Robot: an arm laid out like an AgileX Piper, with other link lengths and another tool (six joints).
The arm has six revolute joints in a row. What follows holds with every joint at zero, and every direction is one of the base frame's.
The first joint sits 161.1 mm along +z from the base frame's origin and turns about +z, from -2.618 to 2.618 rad.
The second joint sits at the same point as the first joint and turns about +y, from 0 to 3.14 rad.
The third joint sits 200.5 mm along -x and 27.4 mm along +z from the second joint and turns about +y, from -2.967 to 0 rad.
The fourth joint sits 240.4 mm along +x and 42.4 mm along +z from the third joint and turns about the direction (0.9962, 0, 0.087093), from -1.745 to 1.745 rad.
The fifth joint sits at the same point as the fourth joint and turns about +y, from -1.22 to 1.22 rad.
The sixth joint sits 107.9 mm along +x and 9.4 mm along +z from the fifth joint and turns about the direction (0.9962, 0, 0.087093), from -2.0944 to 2.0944 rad.
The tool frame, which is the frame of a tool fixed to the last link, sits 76.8 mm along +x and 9 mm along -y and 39.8 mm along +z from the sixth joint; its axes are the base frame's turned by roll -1.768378, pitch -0.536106 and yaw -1.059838 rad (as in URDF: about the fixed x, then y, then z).
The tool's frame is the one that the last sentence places.
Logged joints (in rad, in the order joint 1, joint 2, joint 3, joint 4, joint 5, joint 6), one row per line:
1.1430, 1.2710, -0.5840, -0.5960, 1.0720, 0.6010
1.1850, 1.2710, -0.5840, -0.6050, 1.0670, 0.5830
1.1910, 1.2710, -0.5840, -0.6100, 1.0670, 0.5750
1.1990, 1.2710, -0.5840, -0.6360, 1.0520, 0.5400
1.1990, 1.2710, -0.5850, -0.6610, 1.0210, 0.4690
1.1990, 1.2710, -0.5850, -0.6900, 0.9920, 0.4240
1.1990, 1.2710, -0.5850, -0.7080, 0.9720, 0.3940
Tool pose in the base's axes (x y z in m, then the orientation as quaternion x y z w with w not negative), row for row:
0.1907, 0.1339, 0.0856, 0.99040, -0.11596, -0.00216, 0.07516
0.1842, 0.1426, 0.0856, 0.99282, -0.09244, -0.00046, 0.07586
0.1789, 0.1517, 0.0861, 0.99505, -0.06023, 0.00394, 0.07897
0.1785, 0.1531, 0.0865, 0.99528, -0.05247, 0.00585, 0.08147
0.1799, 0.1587, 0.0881, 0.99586, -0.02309, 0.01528, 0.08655
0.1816, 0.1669, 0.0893, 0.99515, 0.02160, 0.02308, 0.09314
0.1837, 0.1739, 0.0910, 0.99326, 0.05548, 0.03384, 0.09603
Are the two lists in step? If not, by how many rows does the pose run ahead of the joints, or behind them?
The pose runs 1 row behind the joints: the pose in row i belongs to the joints in row i - 1.
